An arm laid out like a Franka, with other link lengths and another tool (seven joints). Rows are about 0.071 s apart.
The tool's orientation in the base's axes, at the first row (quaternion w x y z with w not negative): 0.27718 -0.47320 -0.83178 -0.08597
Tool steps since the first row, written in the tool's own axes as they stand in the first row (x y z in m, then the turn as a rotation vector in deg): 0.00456 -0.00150 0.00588 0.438 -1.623 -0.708; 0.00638 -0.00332 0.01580 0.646 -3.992 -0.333; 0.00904 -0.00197 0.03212 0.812 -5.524 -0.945; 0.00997 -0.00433 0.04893 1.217 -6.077 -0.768; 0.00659 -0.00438 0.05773 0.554 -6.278 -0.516; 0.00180 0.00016 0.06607 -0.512 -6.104 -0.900; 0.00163 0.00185 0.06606 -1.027 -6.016 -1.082
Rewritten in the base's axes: -0.00530 0.00495 -0.00224 -1.261 -0.835 1.020; -0.01131 0.00934 -0.00928 -3.464 -1.802 1.104; -0.01744 0.01865 -0.02157 -4.576 -2.751 1.885; -0.02617 0.02488 -0.03476 -5.267 -2.677 2.024; -0.02821 0.02592 -0.04391 -5.266 -3.173 1.479; -0.02567 0.02820 -0.05398 -4.550 -4.024 1.199; -0.02419 0.02898 -0.05427 -4.202 -4.431 1.060
